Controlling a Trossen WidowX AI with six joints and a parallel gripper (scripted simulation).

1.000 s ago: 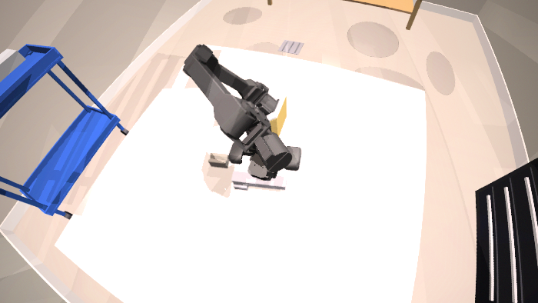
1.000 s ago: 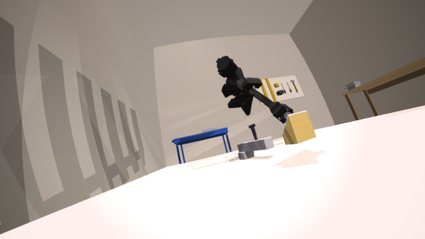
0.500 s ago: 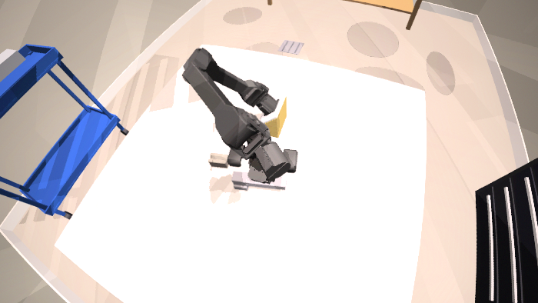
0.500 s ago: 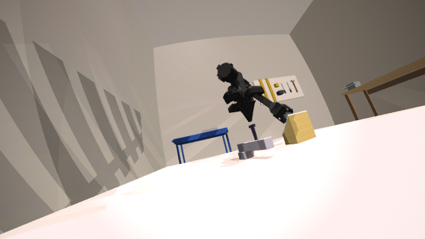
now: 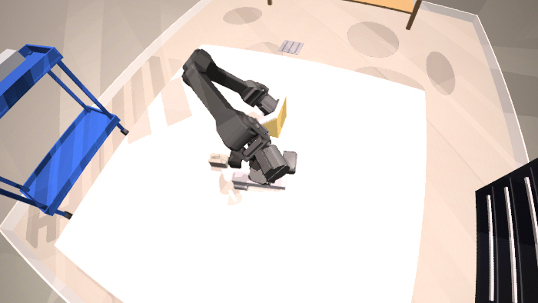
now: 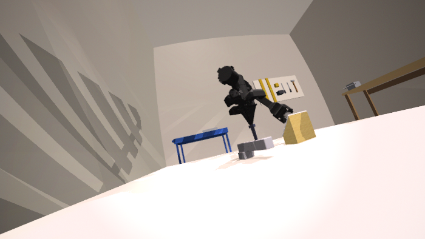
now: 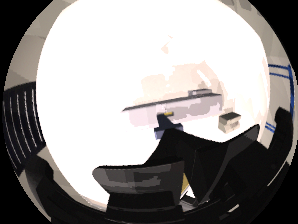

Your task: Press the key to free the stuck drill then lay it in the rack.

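Right now my gripper tip is 30 mm above the pin. The rest, counted from my gripper tip: tan rack: 210 mm to the right, 110 mm below, 40 mm behind; then yellow drill: 80 mm below, 50 mm to the right, 10 mm ahead; then grey block: 90 mm below, 30 mm to the right, 10 mm ahead.
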